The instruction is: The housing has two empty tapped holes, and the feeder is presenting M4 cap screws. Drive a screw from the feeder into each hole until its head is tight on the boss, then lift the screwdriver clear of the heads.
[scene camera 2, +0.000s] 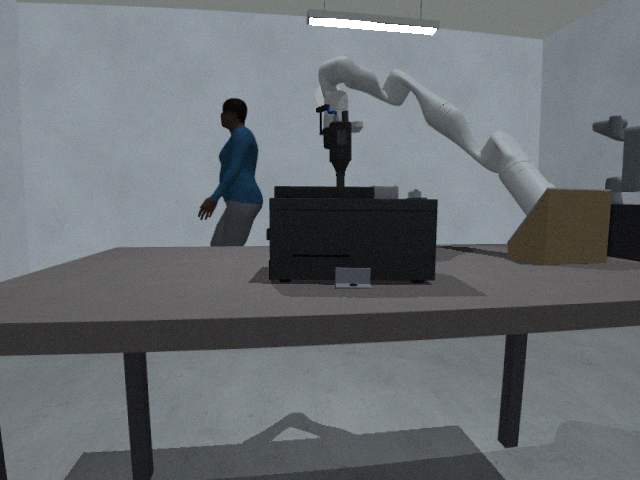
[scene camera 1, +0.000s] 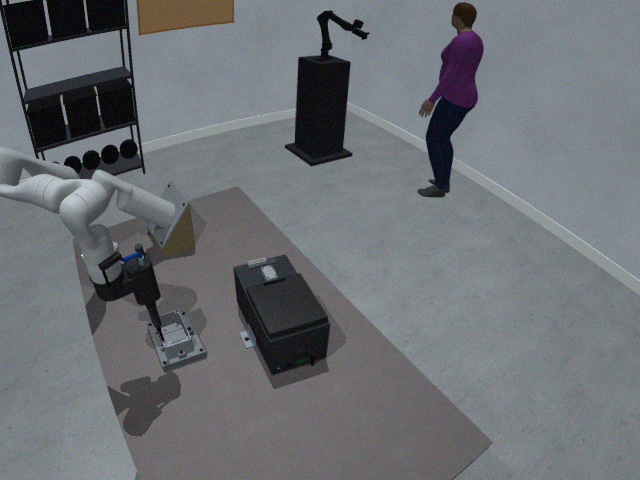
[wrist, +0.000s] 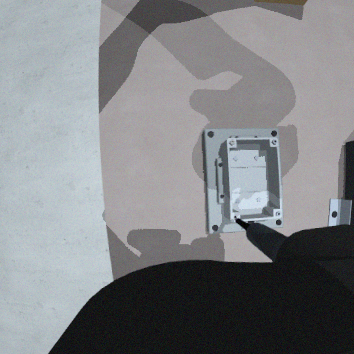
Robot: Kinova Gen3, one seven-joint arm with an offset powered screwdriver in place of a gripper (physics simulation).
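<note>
The black screwdriver (scene camera 1: 162,339) (scene camera 2: 340,178) (wrist: 237,220) points down with its tip at the lower left corner boss of the housing in the wrist view. Its tip is hidden behind the feeder in scene camera 2. The tip covers the spot beneath it, so a screw there and its depth cannot be told. The light grey open housing (scene camera 1: 179,347) (wrist: 275,175) sits on a grey plate (scene camera 1: 193,355) (wrist: 212,155). Its other three corners show small round marks, too small to tell heads from holes. The dark feeder (scene camera 1: 289,304) (scene camera 2: 356,237) (wrist: 350,175) stands beside the plate, apart from the screwdriver.
A small metal bracket (scene camera 1: 247,338) (scene camera 2: 353,279) (wrist: 333,207) stands at the feeder's side. A light block (scene camera 1: 268,272) and a pale strip (scene camera 1: 256,262) sit on the feeder's top. The arm's wooden wedge base (scene camera 1: 180,239) (scene camera 2: 568,227) stands behind. A person in purple (scene camera 1: 461,69) stands beyond the table.
</note>
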